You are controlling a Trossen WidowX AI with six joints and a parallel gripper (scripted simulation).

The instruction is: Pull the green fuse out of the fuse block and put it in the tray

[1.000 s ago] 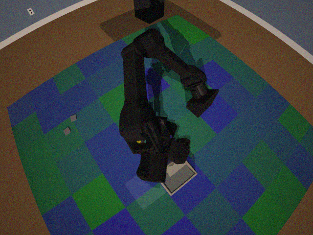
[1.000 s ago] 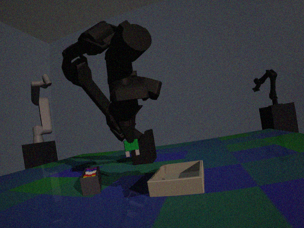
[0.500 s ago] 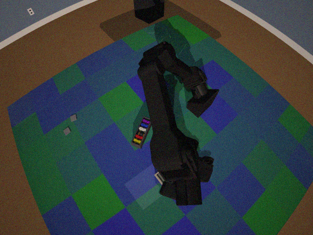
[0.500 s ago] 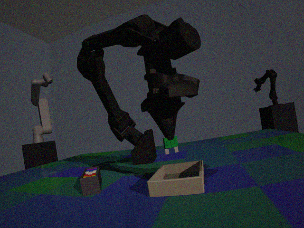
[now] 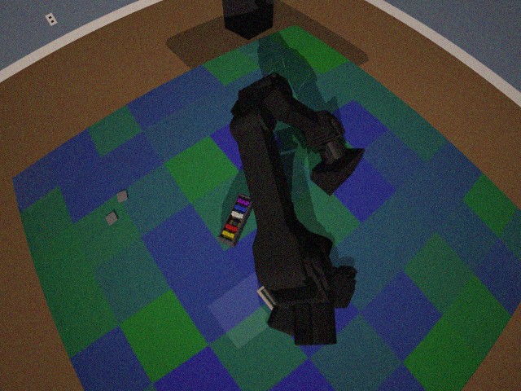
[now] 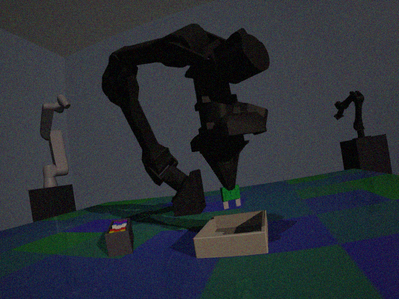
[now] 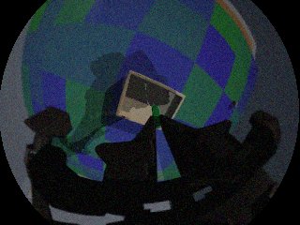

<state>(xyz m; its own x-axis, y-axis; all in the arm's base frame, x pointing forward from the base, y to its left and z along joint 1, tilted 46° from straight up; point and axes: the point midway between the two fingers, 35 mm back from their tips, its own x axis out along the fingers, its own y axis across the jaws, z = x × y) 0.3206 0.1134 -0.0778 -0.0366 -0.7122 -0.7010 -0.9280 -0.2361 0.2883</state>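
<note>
Right now my gripper tip is 80 mm above the beige tray. The rest, counted from my gripper tip: green fuse (10 mm below).
</note>
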